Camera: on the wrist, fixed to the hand. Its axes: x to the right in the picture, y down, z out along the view.
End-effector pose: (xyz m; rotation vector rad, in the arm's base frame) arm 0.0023 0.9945 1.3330 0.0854 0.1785 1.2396
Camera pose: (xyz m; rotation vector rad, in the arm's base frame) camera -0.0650 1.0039 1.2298 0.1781 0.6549 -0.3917
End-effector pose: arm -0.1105 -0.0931 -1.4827 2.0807 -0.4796 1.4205
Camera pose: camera -0.2222 -0.0594 -1.4420 1.6328 1.4706 0.7447
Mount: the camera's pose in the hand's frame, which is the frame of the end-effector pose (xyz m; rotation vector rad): -0.0030 0.0491 -0.1133 0.5287 0.2779 -1.5701
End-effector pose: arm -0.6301 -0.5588 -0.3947 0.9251 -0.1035 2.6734
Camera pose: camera -0.7102 -0.5873 -0.4843 0.3635 0.9834 1.2640
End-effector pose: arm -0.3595 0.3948 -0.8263 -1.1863 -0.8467 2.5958
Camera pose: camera -0.2700 0.4016 -0.9111 -0.3353 -0.5426 1.1644
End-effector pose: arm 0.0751 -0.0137 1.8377 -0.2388 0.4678 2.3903
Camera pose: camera 0.0503 -0.0945 1.7476 -0.4603 0.6562 0.6763
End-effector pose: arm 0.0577 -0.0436 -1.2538 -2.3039 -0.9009 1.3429
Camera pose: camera 0.1719 -0.0784 -1.2222 -0.7661 -1.4513 0.3965
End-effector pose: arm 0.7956 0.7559 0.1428 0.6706 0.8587 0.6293
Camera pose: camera 0.6886 0.8153 0.1262 0.1909 1.5049 -0.9691
